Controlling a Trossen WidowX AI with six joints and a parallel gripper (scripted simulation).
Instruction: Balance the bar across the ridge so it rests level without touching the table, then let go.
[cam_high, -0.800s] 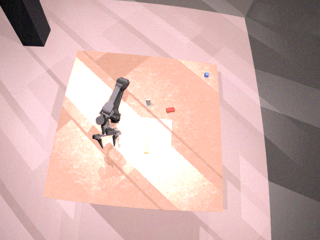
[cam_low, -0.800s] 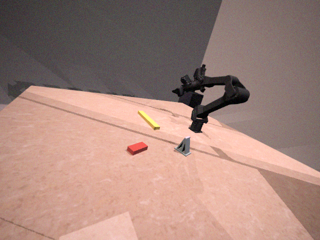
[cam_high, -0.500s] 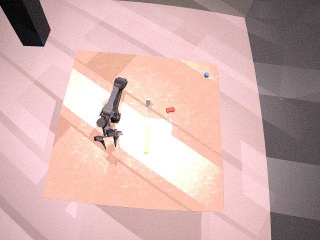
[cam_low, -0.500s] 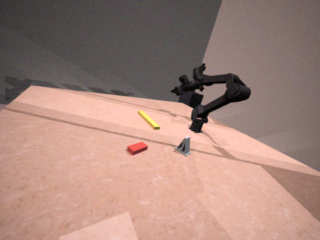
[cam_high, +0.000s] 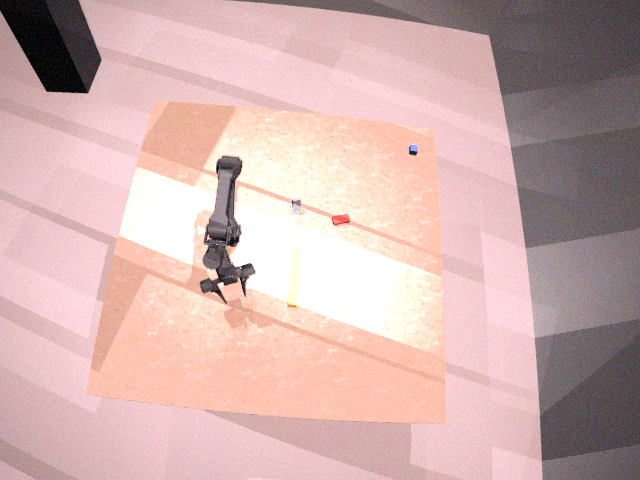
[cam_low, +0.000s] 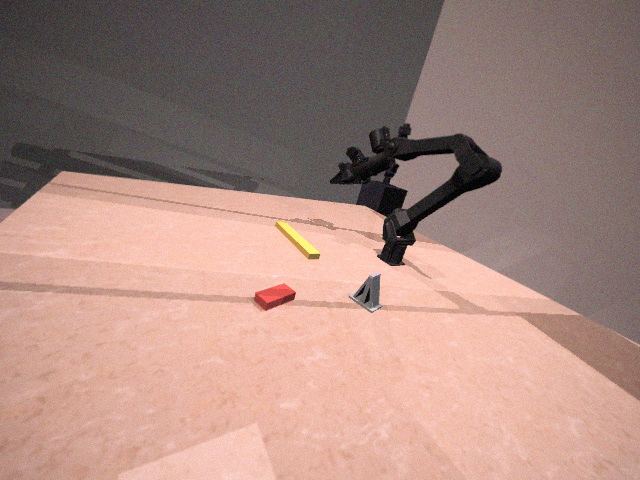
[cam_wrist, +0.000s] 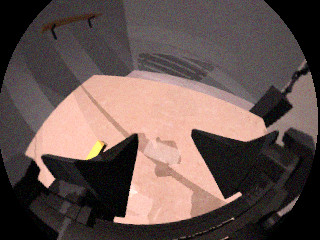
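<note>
Right now my gripper tip is 190 mm short of the yellow bar, 150 mm to the right of it and 150 mm above it. The rest, counted from my gripper tip: blue cube 670 mm ahead, 790 mm to the left, 140 mm below; then red block 360 mm ahead, 410 mm to the left, 150 mm below.
</note>
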